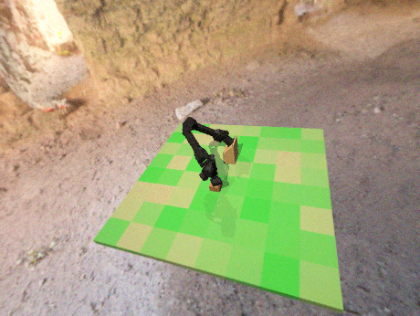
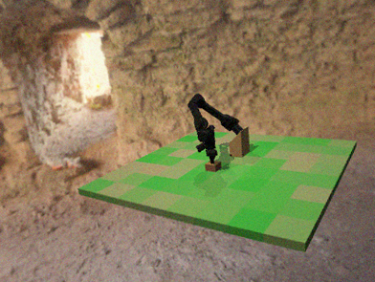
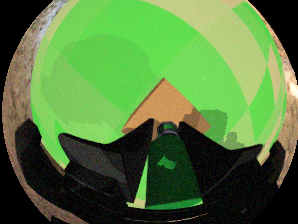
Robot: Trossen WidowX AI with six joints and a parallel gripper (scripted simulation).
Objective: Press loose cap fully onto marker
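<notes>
Right now the green cap is 5 cm above my gripper tip, 1 cm to the left of it and 1 cm behind it. From my gripper tip the other things lie so: holder block 2 cm below, 1 cm to the left, 1 cm behind.
</notes>
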